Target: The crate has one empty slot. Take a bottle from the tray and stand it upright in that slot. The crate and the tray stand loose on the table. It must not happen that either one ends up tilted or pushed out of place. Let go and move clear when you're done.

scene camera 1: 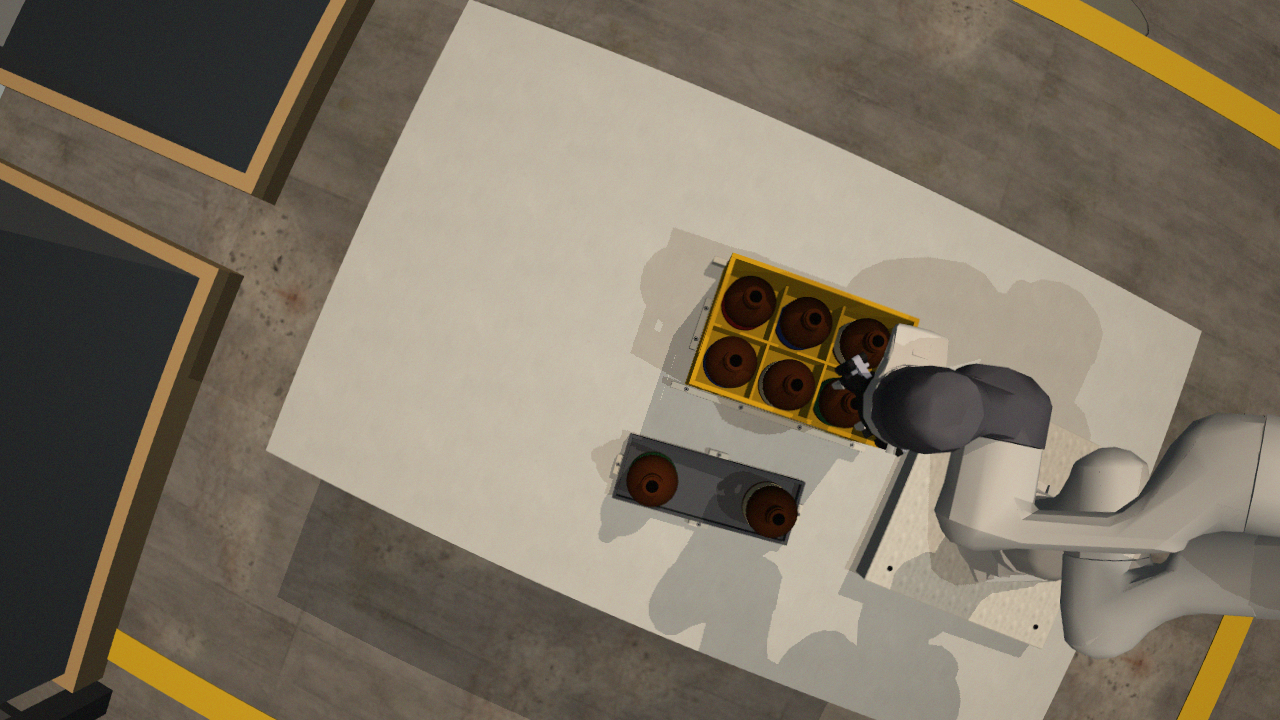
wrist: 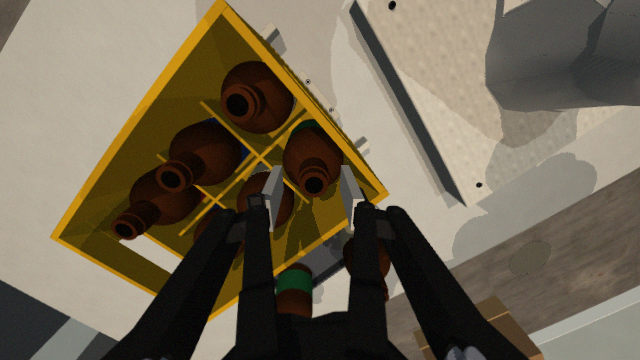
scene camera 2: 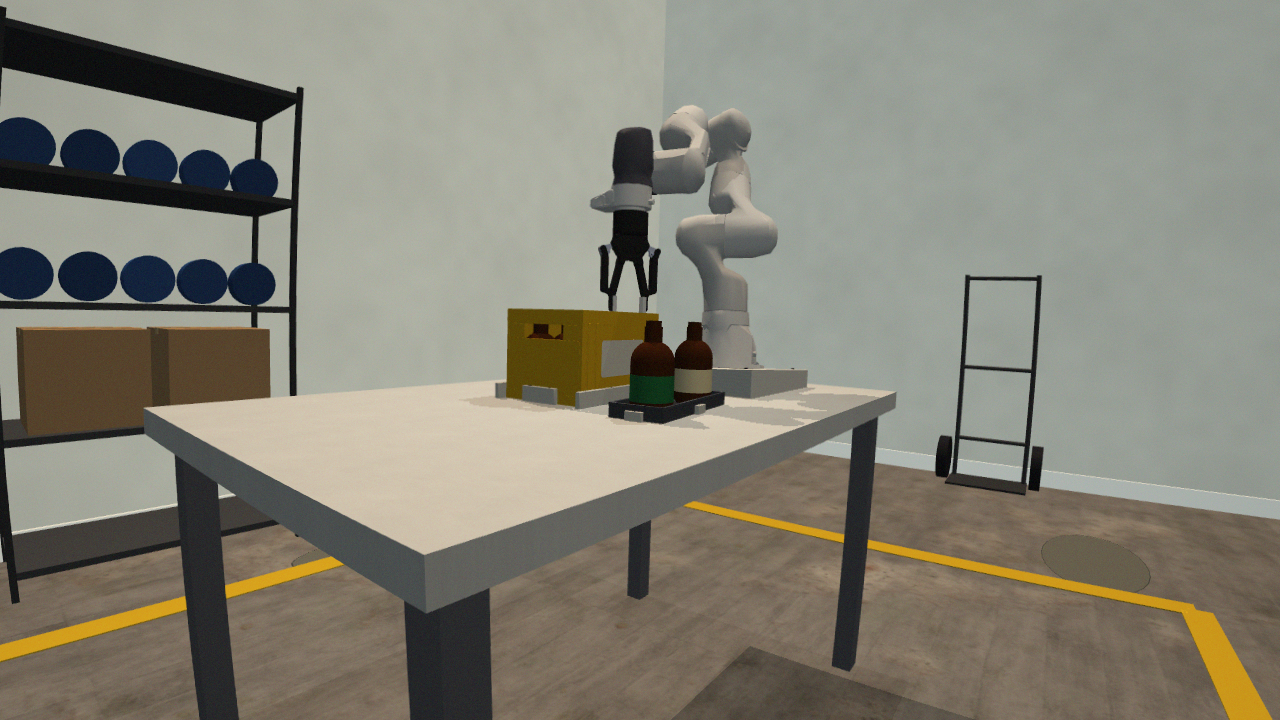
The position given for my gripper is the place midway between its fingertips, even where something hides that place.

I see my gripper (scene camera 2: pixel 627 327), a dark tray (scene camera 1: pixel 710 490) and a yellow crate (scene camera 1: pixel 787 286).
The dark tray also shows in the wrist view (wrist: pixel 325 260) and in scene camera 2 (scene camera 2: pixel 661 415). The yellow crate also shows in the wrist view (wrist: pixel 194 76) and in scene camera 2 (scene camera 2: pixel 596 350). My gripper also shows in the wrist view (wrist: pixel 311 177).
